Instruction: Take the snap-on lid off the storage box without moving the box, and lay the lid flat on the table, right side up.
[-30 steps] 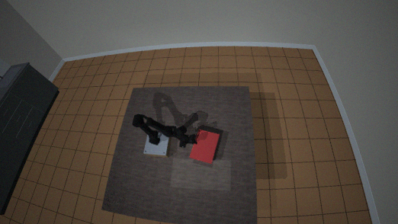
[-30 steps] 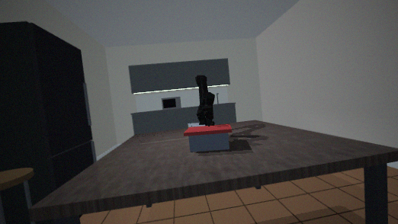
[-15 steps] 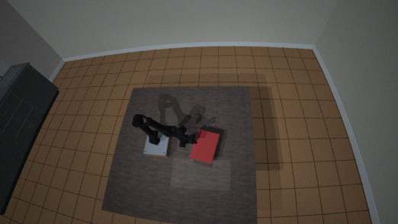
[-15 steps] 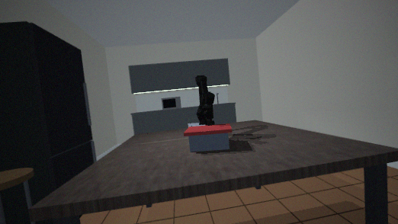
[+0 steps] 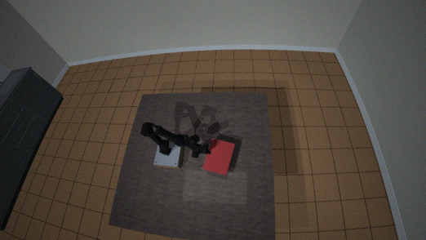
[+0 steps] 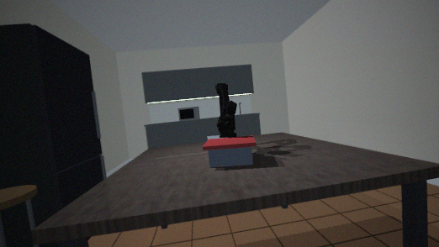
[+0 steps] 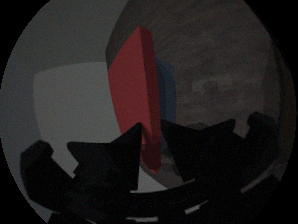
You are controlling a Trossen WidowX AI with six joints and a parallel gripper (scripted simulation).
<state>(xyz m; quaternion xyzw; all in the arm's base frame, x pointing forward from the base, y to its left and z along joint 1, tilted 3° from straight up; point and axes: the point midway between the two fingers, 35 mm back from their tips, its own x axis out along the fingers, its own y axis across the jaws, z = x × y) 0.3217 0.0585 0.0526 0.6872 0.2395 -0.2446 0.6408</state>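
The red lid is 8 cm ahead of my gripper tip. From my gripper tip the other things lie so: storage box: 8 cm ahead, 5 cm below.
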